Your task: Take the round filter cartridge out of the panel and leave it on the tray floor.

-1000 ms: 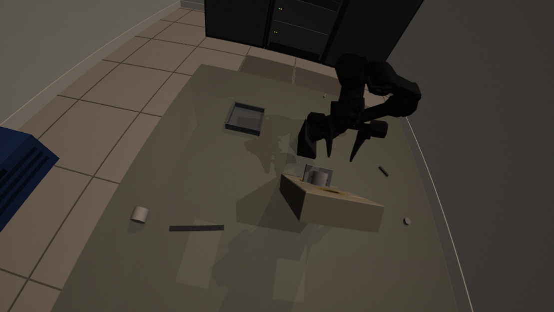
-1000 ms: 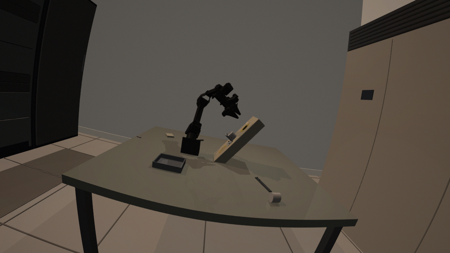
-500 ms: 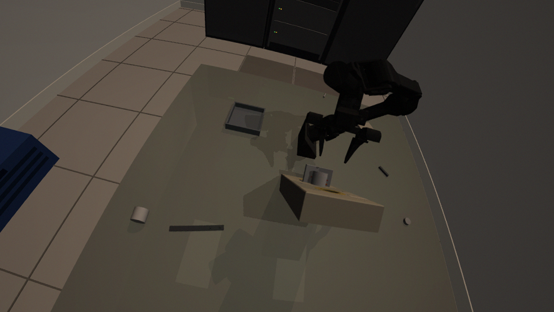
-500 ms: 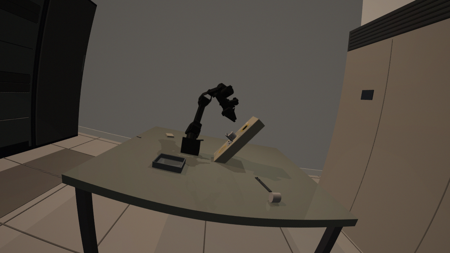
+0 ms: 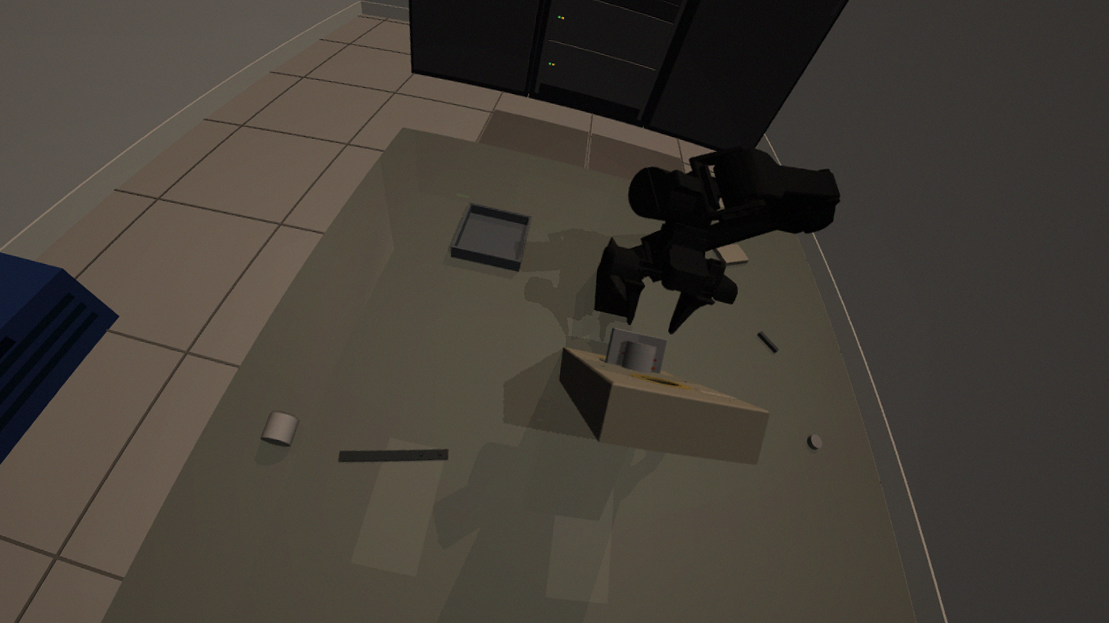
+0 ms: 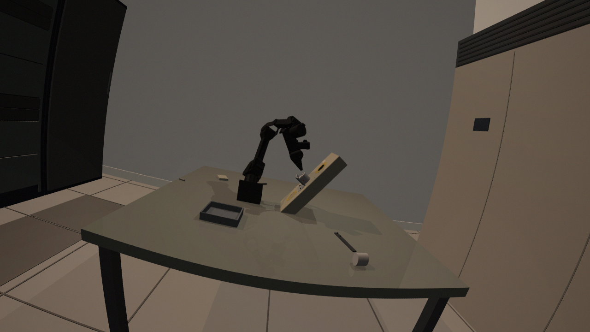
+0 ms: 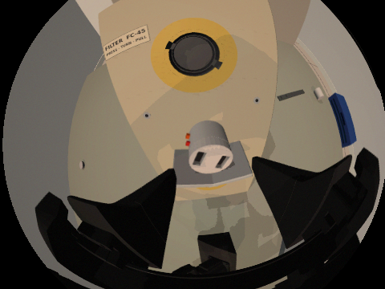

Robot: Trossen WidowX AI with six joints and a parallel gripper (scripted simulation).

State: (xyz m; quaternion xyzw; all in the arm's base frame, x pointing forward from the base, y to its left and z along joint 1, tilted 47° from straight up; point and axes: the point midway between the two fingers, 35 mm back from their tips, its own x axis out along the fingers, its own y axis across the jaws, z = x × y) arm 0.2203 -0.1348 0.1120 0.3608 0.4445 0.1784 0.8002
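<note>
The round filter cartridge lies 20 mm ahead of my gripper tip and 40 mm below it. From my gripper tip the other things lie so: dark grey tray 320 mm behind, 270 mm to the right, 200 mm below; then tan service panel 60 mm ahead, 60 mm below; then grey ledge 10 mm ahead, 70 mm below.
</note>
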